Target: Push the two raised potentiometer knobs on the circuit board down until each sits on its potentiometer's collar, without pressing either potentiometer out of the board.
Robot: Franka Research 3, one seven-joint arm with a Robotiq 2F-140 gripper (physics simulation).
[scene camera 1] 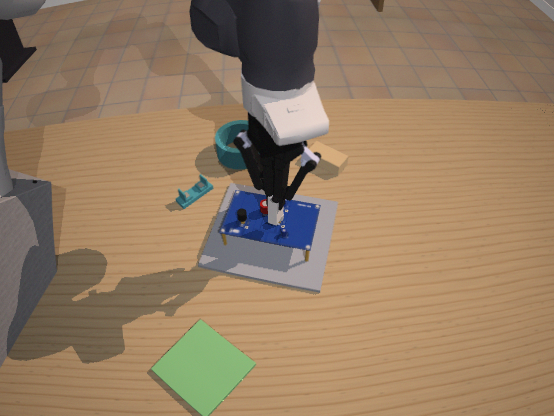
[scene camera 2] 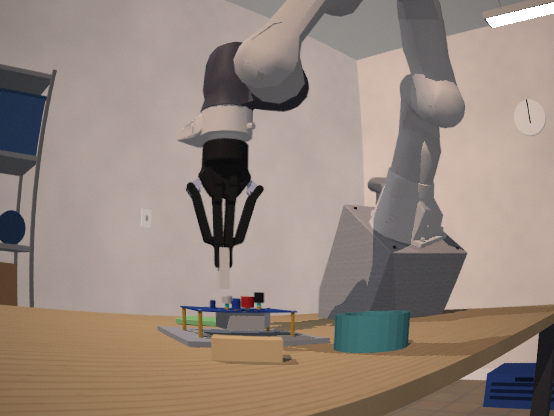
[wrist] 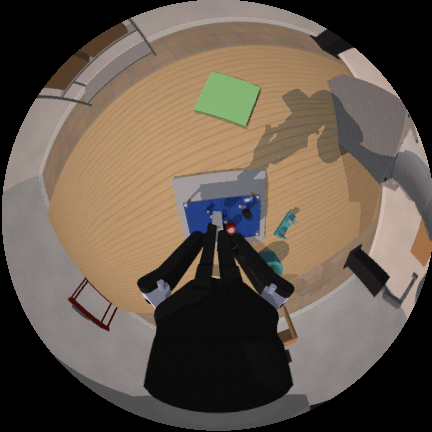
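The blue circuit board (scene camera 1: 300,227) (scene camera 2: 272,310) (wrist: 196,220) stands on brass posts above a grey base plate (scene camera 1: 310,280) (scene camera 2: 175,334) (wrist: 180,187). A black knob (scene camera 1: 242,215) (scene camera 2: 259,297) (wrist: 247,213) and a light grey knob (scene camera 2: 227,299) stand raised, with teal and a gap showing below each in scene camera 2. The grey knob is hidden behind the fingertips in scene camera 1. My gripper (scene camera 1: 275,220) (scene camera 2: 224,286) (wrist: 216,217) is shut and empty, pointing down; its pale fingertips are a little above the grey knob, apart from it.
A red knob (scene camera 1: 264,206) (scene camera 2: 247,301) (wrist: 231,229) and a blue part (scene camera 2: 236,303) stand between them. Around the base are a teal bowl (scene camera 1: 222,150) (scene camera 2: 371,332), a teal bracket (scene camera 1: 194,194) (wrist: 285,226), a wooden block (scene camera 1: 329,159) (scene camera 2: 247,349) and a green square (scene camera 1: 203,367) (wrist: 227,99).
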